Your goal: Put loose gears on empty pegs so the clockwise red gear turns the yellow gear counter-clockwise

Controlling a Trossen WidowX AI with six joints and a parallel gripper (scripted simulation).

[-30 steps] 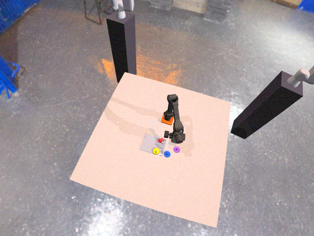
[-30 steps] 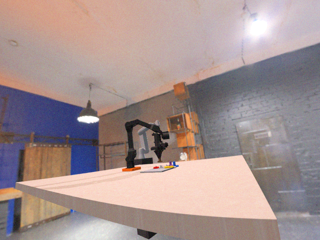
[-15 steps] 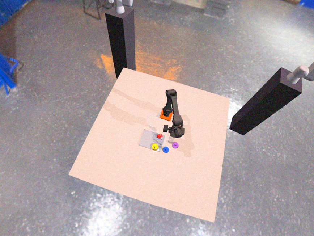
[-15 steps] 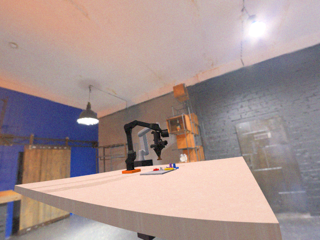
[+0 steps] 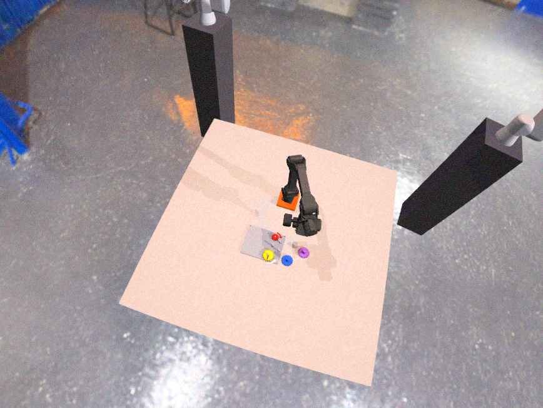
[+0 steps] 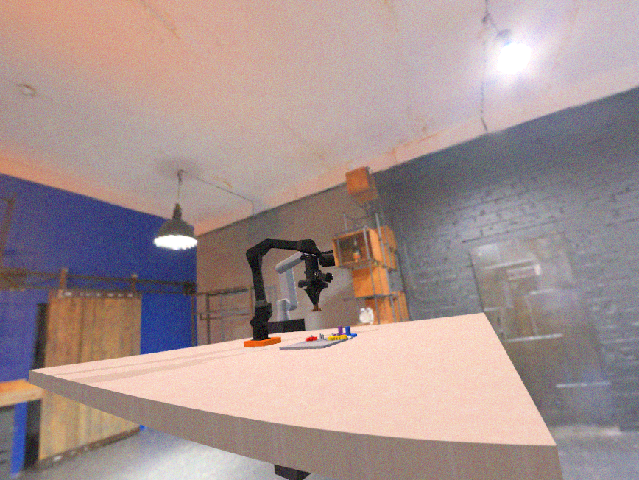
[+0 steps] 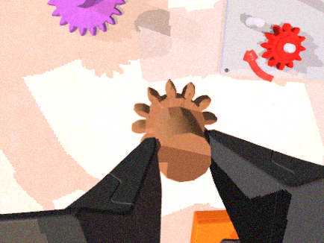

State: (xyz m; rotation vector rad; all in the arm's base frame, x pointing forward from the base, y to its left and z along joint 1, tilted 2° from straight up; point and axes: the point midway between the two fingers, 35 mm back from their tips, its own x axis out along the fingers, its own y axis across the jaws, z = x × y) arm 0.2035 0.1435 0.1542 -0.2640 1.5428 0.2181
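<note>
Now: gripper tip 5 cm short of the red gear, 10 cm to the left of it and 12 cm above it. From my gripper tip the other things lie so: blue gear (14 cm ahead, 1 cm to the left, 12 cm below); then brown gear (1 cm below); then purple gear (6 cm ahead, 8 cm to the left, 12 cm below).
</note>
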